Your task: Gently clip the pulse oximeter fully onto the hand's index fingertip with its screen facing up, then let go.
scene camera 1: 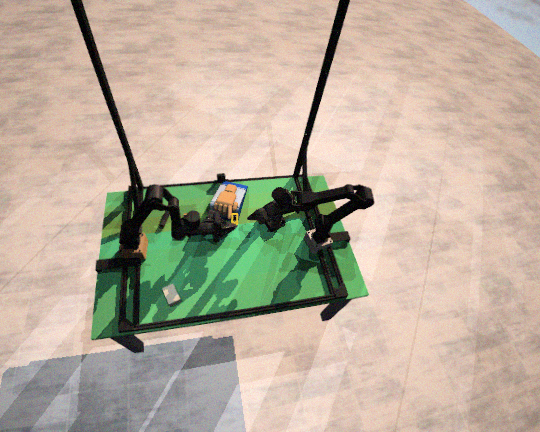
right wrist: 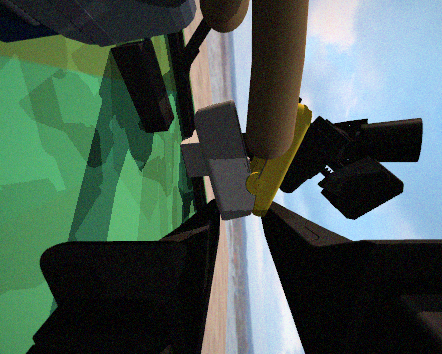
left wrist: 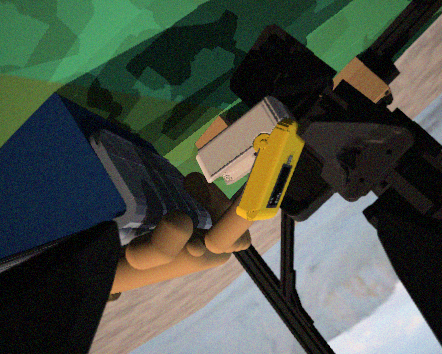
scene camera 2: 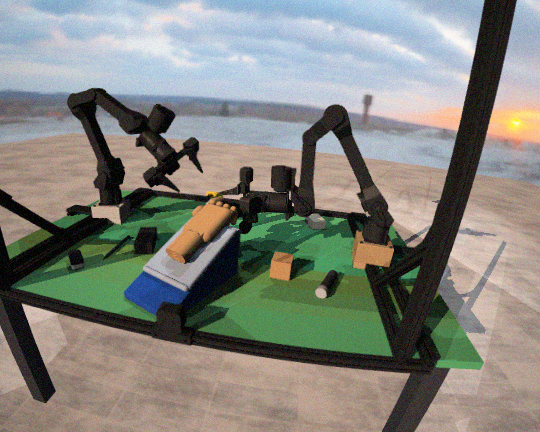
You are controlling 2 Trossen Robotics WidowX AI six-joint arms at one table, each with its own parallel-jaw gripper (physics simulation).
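Frame: origin at the left arm's base, x left, y back, z up, level; metres.
Where they show: left gripper, between the fingertips: (scene camera 1: pixel 251 216) (left wrist: pixel 249 227) (scene camera 2: pixel 191 181); right gripper, between the fingertips: (scene camera 1: pixel 235 226) (right wrist: pixel 240 205) (left wrist: pixel 285 110); left arm's base, origin of its link: (scene camera 1: pixel 319 236) (scene camera 2: pixel 110 202); right arm's base, origin of its link: (scene camera 1: pixel 131 242) (scene camera 2: pixel 374 239).
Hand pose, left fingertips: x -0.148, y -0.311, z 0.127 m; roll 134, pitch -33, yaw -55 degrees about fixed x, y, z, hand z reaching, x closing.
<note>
Each offset is from my left fingertips to the top centre of the thing. "*": to the spot under its first point.
The pulse oximeter {dy -0.070, dx -0.031, dz -0.010 m} (scene camera 1: pixel 235 218) (scene camera 2: pixel 212 194) (left wrist: pixel 272 172) (right wrist: pixel 287 155) has a yellow shell with a dark screen and a pale grey shell. Its shells are spread apart, the yellow one uppermost, screen facing up. The index finger (left wrist: pixel 227 230) (right wrist: pixel 277 75) of the tan hand (scene camera 1: pixel 227 198) (scene camera 2: pixel 207 220) reaches between the shells, its tip close to the hinge in the right wrist view. My right gripper (right wrist: pixel 240 205) is shut on the oximeter's hinge end. My left gripper (scene camera 1: pixel 261 223) (scene camera 2: pixel 190 181) is open and empty, raised near the fingertips. Contact between finger and shells is unclear.
The hand lies on a grey pad {* dy +0.012, dx -0.271, dz -0.124 m} (scene camera 2: pixel 167 270) on a blue wedge {* dy +0.059, dx -0.313, dz -0.162 m} (scene camera 2: pixel 142 295). An orange cube {dy -0.253, dx -0.176, dz -0.135 m} (scene camera 2: pixel 281 266), a dark cylinder {dy -0.360, dx -0.236, dz -0.158 m} (scene camera 2: pixel 327 283) and a grey block {dy -0.425, dx +0.164, dz -0.155 m} (scene camera 2: pixel 316 221) are to its right; a black box {dy +0.128, dx -0.045, dz -0.150 m} (scene camera 2: pixel 145 240) and thin dark stick {dy +0.208, dx -0.072, dz -0.176 m} (scene camera 2: pixel 117 247) to its left.
</note>
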